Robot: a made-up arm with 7 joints.
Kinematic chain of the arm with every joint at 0, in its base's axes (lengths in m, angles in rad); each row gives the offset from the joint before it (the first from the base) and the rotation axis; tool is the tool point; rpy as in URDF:
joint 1: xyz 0 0 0.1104 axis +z
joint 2: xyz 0 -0.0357 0.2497 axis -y
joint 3: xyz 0 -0.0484 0.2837 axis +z
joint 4: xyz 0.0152 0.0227 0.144 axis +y
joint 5: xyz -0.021 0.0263 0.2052 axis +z
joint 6: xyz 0 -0.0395 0.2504 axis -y
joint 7: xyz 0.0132 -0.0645 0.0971 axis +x
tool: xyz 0 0 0 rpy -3.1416 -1.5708 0
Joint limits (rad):
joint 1: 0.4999..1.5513
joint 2: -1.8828..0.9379
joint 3: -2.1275..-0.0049
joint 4: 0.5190..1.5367
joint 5: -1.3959..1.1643
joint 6: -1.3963..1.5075
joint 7: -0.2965..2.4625
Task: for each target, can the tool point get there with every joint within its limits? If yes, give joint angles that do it. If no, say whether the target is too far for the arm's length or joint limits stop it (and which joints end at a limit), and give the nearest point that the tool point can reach.
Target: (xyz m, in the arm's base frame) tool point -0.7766 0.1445 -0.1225
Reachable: no: joint limits stop it (at a limit: joint 1, joint 2, joint 3, joint 4, joint 5, joint 6) | nearest point -0.0081 0.1675 -0.1969 | short by 0.772 m
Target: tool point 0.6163 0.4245 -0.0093
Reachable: yes | joints 1.2420 -1.4855 -0.6130 1.3480 0.0396 0.1411 0.0339
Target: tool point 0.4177 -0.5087 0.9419
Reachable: yes | joints 1.0560 0.5085 -1.3383 1.1791 0.3873 0.1535 0.1027
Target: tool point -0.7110 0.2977 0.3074
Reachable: no: joint limits stop it (at a limit: joint 1, joint 3, joint 4, joint 5, joint 6) | nearest point -0.0002 0.5719 0.2539 | short by 0.764 m
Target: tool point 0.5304 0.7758 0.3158
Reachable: yes | joints 1.4091 -1.3458 -0.7797 0.7263 0.7884 0.6707 -0.0170
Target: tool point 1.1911 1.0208 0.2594
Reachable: no: too far | nearest point 0.7629 0.6538 0.2956 | short by 0.565 m
